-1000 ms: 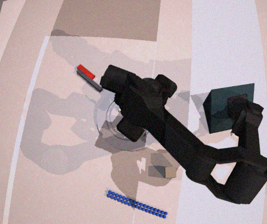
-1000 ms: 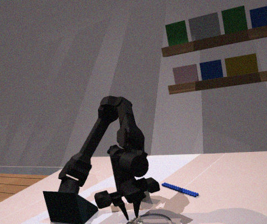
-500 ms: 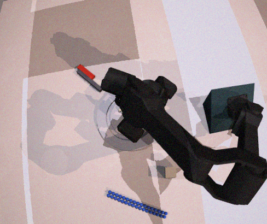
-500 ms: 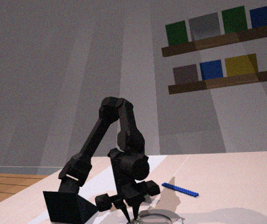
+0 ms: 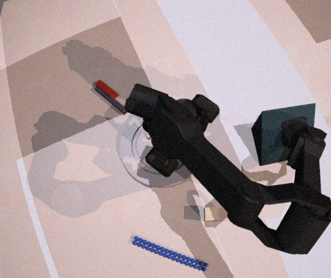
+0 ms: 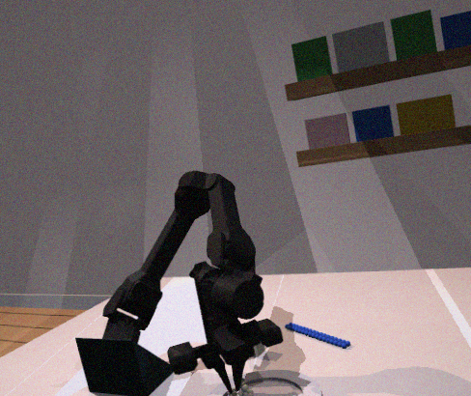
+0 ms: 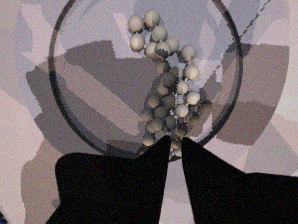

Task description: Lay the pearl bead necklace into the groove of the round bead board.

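Right now the round bead board is 5 cm ahead of my gripper tip, 1 cm to the right of it and 1 cm below it. Round my gripper tip: small beige cube 17 cm to the left, 3 cm behind; grey block 18 cm to the right, 16 cm ahead, 1 cm below.
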